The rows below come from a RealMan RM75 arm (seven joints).
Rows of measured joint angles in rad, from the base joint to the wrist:
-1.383, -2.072, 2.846, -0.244, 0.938, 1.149, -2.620
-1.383, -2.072, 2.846, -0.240, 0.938, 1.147, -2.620
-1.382, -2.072, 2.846, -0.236, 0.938, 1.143, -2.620
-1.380, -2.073, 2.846, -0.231, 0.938, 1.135, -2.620
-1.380, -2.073, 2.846, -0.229, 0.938, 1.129, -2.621
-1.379, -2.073, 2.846, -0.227, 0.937, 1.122, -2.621
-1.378, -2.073, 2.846, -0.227, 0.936, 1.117, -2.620
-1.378, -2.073, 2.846, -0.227, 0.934, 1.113, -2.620
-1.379, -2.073, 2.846, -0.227, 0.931, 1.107, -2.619
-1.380, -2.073, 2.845, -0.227, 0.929, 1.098, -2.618
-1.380, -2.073, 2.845, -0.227, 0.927, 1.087, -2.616
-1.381, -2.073, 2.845, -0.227, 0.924, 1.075, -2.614
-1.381, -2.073, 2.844, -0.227, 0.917, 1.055, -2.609
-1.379, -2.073, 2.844, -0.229, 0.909, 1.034, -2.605
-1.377, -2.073, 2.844, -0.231, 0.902, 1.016, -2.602
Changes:
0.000, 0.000, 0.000, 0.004, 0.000, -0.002, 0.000
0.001, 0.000, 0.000, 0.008, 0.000, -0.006, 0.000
0.003, -0.001, 0.000, 0.013, 0.000, -0.014, 0.000
0.003, -0.001, 0.000, 0.015, 0.000, -0.020, -0.001
0.004, -0.001, 0.000, 0.017, -0.001, -0.027, -0.001
0.005, -0.001, 0.000, 0.017, -0.002, -0.032, 0.000
0.005, -0.001, 0.000, 0.017, -0.004, -0.036, 0.000
0.004, -0.001, 0.000, 0.017, -0.007, -0.042, 0.001
0.003, -0.001, -0.001, 0.017, -0.009, -0.051, 0.002
0.003, -0.001, -0.001, 0.017, -0.011, -0.062, 0.004
0.002, -0.001, -0.001, 0.017, -0.014, -0.074, 0.006
0.002, -0.001, -0.002, 0.017, -0.021, -0.094, 0.011
0.004, -0.001, -0.002, 0.015, -0.029, -0.115, 0.015
0.006, -0.001, -0.002, 0.013, -0.036, -0.133, 0.018

